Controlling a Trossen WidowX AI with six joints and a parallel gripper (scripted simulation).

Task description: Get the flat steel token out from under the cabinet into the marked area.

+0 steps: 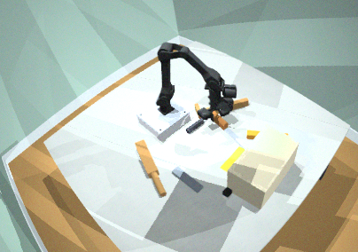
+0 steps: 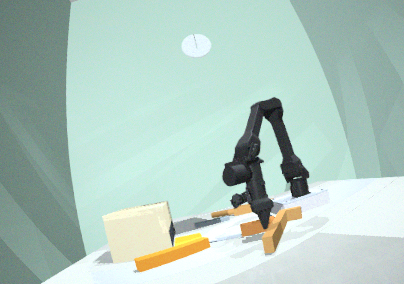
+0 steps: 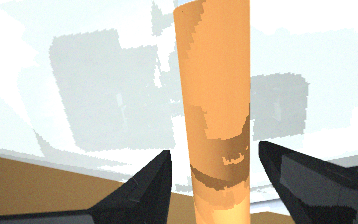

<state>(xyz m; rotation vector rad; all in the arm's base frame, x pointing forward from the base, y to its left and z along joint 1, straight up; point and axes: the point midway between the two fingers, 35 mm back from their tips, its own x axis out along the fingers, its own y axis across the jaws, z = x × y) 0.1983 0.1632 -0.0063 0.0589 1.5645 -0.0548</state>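
The orange bar lies 270 mm ahead of my gripper tip and 100 mm to the left of it. From my gripper tip the other things lie so: orange paddle 50 mm ahead, 420 mm to the right, 10 mm above; then grey flat bar 180 mm ahead, 330 mm to the right.
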